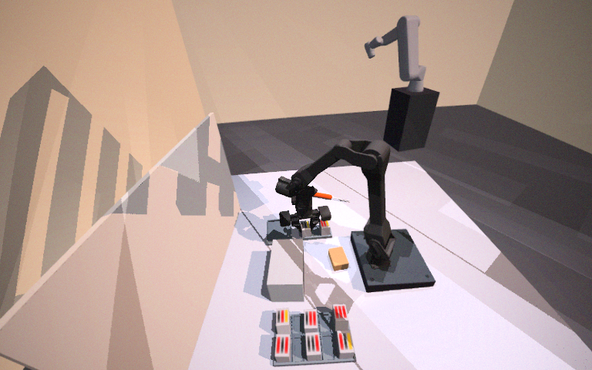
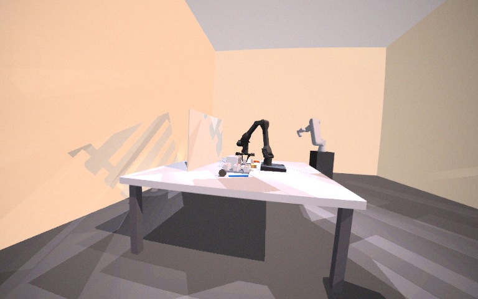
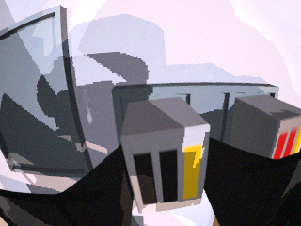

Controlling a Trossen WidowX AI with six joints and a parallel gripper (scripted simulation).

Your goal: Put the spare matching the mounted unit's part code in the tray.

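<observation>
Right now my gripper tip is 10 cm short of the grey tray, 4 cm to the left of it and 1 cm above it. The rest, counted from my gripper tip: tan block 15 cm to the left, 8 cm behind; then blue pen 53 cm to the left, 5 cm ahead, 1 cm below.
</observation>
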